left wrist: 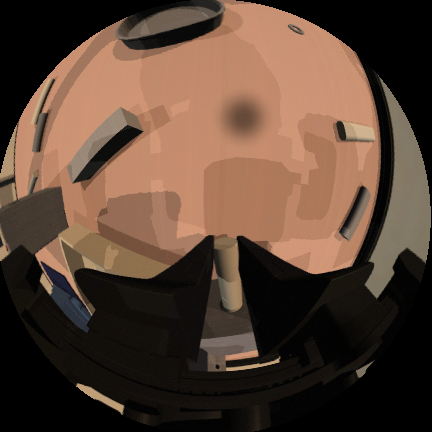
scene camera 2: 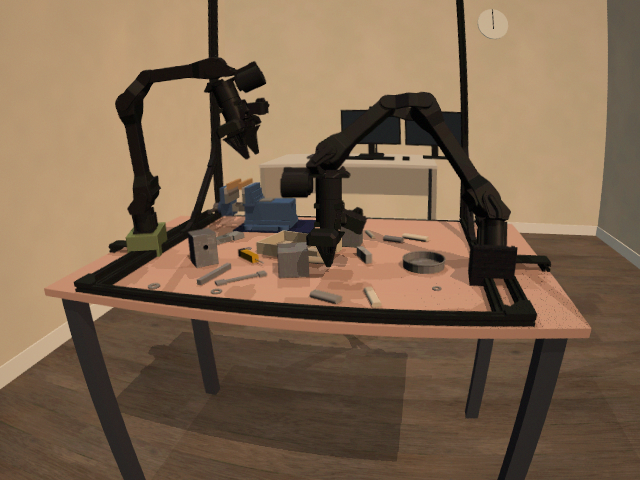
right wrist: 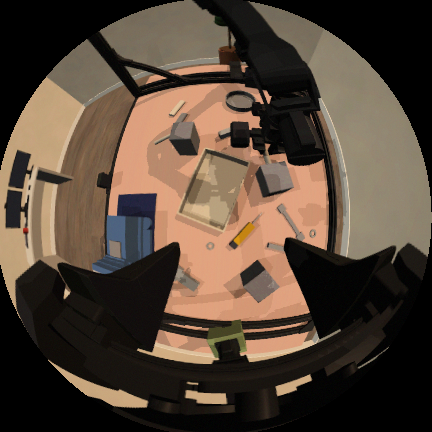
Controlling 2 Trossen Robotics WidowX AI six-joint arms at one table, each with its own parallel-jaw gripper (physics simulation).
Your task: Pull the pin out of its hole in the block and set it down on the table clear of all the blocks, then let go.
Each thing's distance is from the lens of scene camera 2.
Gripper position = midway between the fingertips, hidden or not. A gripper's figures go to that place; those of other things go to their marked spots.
my left gripper [scene camera 2: 329,265]: 100 cm
my right gripper [scene camera 2: 252,156]: 109 cm
round dish [scene camera 2: 424,262]: 106 cm
shallow tray [scene camera 2: 268,246]: 112 cm
